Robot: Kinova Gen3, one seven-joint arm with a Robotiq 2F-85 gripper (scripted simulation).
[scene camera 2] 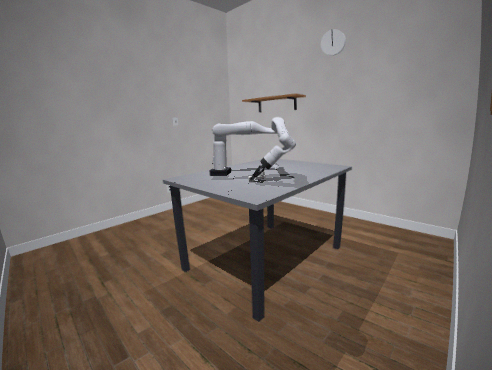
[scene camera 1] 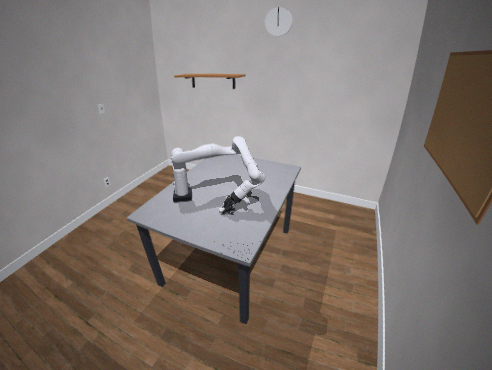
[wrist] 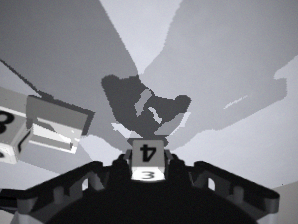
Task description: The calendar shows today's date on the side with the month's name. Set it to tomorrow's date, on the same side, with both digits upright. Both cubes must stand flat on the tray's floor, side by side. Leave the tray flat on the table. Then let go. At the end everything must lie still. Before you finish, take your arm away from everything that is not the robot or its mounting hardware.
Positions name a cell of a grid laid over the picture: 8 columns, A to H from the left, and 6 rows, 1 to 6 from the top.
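Observation:
There is a white digit cube (wrist: D5) that I can see. My gripper (wrist: D5) is visible to me too.

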